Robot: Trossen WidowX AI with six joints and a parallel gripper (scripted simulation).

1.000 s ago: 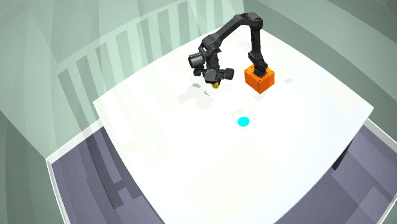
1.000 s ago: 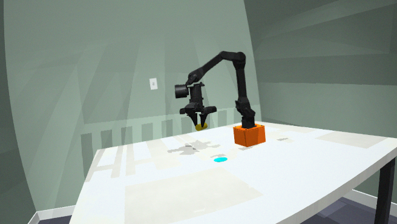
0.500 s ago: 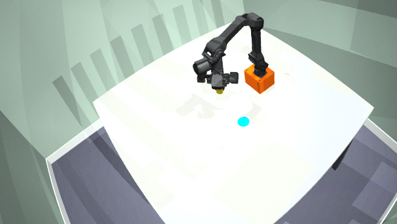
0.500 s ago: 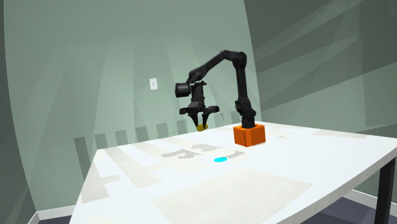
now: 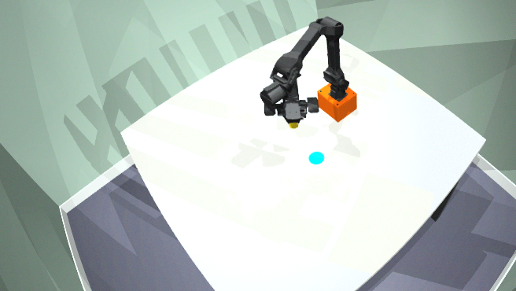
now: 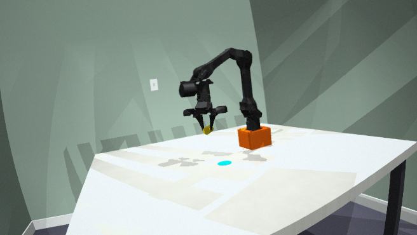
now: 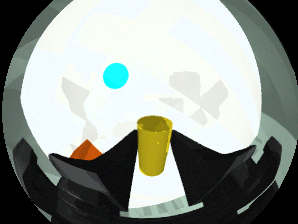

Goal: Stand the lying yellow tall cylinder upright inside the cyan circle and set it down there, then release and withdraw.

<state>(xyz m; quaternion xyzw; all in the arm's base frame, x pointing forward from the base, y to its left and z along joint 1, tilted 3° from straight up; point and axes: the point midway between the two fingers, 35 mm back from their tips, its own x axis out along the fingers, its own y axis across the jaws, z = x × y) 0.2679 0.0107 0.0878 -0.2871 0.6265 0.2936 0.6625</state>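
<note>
Now: the cyan circle 14 cm below my gripper tip, 9 cm to the left of it and 2 cm behind it. Round my gripper tip: yellow tall cylinder (2 cm to the right, 1 cm behind).
</note>
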